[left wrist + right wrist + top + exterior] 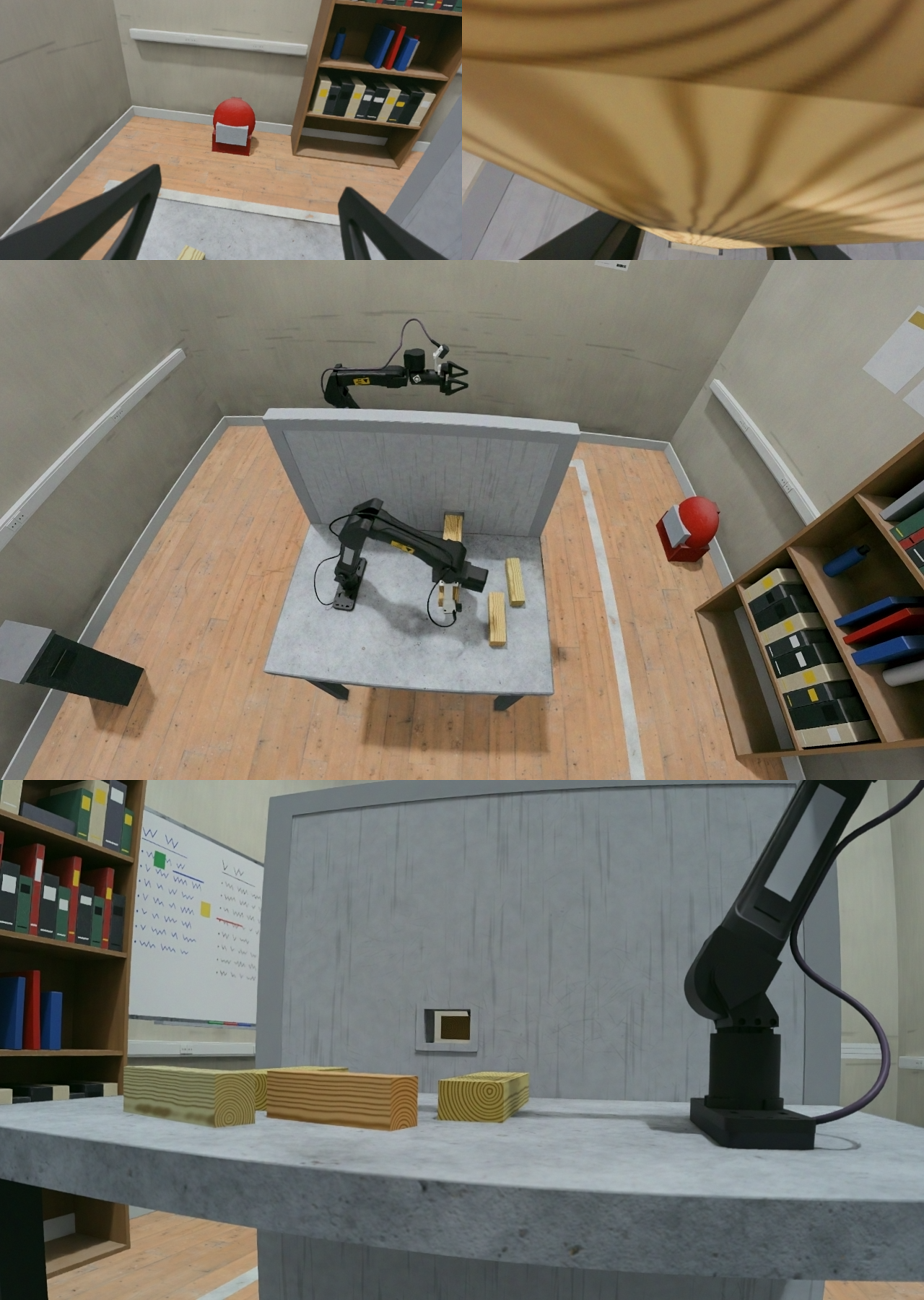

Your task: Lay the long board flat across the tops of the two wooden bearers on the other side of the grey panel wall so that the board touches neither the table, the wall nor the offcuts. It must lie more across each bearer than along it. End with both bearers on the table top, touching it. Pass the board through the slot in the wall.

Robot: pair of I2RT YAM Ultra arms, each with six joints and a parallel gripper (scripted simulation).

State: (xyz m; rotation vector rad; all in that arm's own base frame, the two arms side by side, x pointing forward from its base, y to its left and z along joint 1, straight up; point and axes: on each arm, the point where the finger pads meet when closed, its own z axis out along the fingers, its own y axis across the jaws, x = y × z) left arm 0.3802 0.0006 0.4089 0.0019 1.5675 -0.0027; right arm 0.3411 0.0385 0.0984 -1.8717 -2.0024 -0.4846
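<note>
Right now the long board is 5 cm to the left of my right hand.
</note>
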